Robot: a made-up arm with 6 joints.
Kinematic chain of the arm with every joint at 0, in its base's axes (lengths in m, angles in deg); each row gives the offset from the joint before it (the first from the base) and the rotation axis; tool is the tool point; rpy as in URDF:
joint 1: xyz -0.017 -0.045 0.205 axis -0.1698 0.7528 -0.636
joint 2: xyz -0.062 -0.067 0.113 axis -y
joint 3: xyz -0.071 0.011 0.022 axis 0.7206 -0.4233 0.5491
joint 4: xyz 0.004 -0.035 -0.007 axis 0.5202 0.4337 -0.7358
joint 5: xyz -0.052 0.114 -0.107 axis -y
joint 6: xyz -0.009 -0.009 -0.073 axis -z
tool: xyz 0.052 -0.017 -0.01 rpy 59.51 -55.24 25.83
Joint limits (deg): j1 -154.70..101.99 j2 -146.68..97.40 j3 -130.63..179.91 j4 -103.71..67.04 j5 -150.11..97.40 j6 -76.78..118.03
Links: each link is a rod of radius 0.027 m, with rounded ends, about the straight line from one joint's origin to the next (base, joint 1, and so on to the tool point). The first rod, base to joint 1, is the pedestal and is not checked.
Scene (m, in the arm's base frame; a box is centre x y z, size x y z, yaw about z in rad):
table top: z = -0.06
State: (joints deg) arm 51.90 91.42 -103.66 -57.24 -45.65 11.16
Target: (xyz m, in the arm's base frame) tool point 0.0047 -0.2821 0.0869
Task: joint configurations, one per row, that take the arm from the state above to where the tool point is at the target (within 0.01 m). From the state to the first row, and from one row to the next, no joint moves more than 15 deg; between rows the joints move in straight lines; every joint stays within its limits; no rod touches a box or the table.
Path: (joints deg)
1: 37.08 92.92 -95.19 -58.47 -44.47 7.96
2: 22.25 94.41 -86.73 -59.70 -43.29 4.76
3: 7.43 95.91 -78.26 -60.93 -42.11 1.55
4: -7.39 97.40 -69.80 -62.16 -40.93 -1.65

